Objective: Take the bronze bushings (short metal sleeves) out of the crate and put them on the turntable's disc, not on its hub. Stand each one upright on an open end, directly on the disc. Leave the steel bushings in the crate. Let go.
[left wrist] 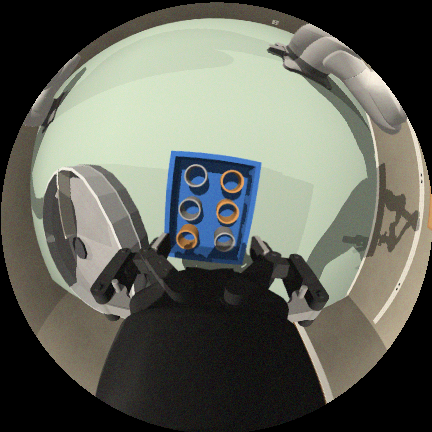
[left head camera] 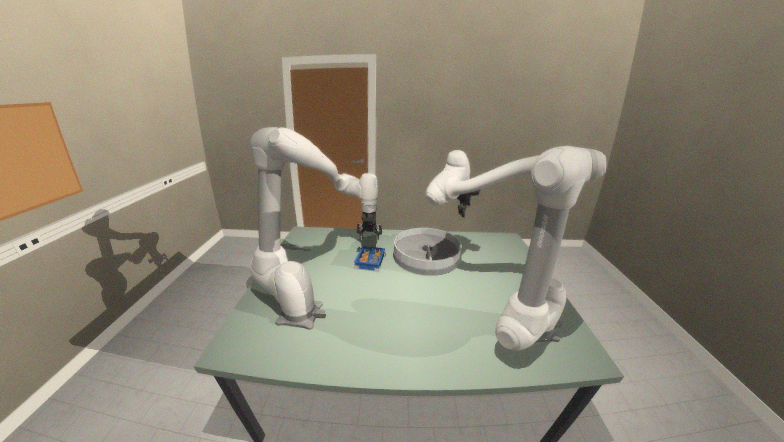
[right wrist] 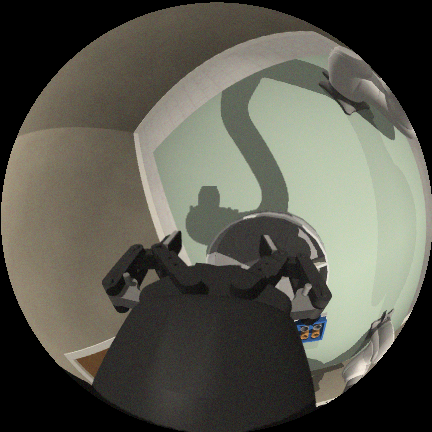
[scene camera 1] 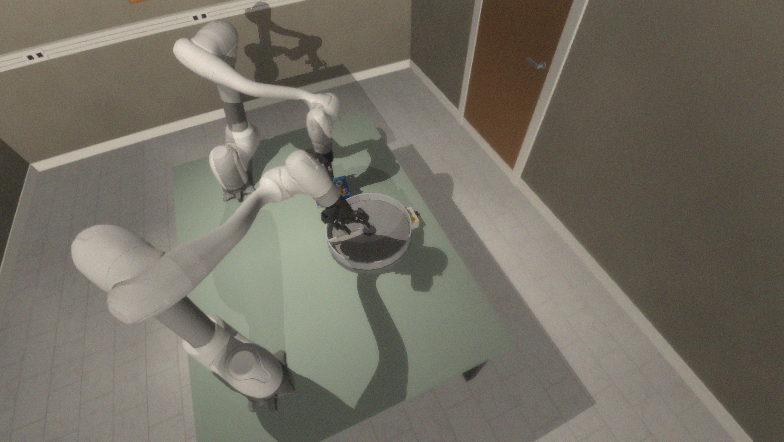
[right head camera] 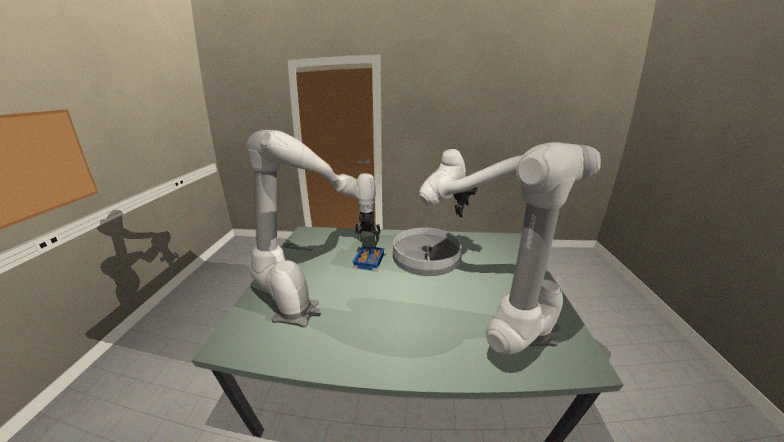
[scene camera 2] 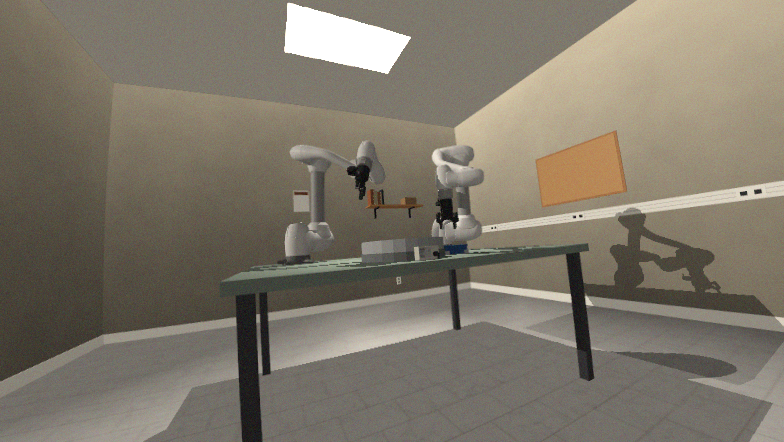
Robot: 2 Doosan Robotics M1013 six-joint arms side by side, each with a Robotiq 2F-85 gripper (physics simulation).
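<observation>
The blue crate (left wrist: 215, 157) (left head camera: 369, 267) (right head camera: 367, 266) holds three bronze bushings, upper right (left wrist: 242, 181), middle right (left wrist: 227, 221) and lower left (left wrist: 189, 228) in the left wrist view, and three steel bushings (left wrist: 185, 176) (left wrist: 181, 209) (left wrist: 224, 230); their open ends face up. My left gripper (left wrist: 209, 243) (left head camera: 369, 241) (scene camera 2: 447, 224) is open and empty, above the crate's edge nearest the lower two bushings in the left wrist view. My right gripper (right wrist: 220, 241) (left head camera: 462, 213) (scene camera 2: 361, 194) is open and empty, high near the turntable. The turntable's grey disc (left wrist: 102, 227) (scene camera 1: 389, 219) has a dark hub (left wrist: 80, 247).
A raised wall (left head camera: 428, 267) (scene camera 2: 384, 252) surrounds the disc, and an upright divider (left wrist: 65, 200) runs from near the hub to the wall. A small pale box (scene camera 1: 413, 217) (scene camera 2: 424, 253) with a dark knob stands against the turntable's outer side. The crate and turntable stand close together on the green table (left head camera: 384, 362).
</observation>
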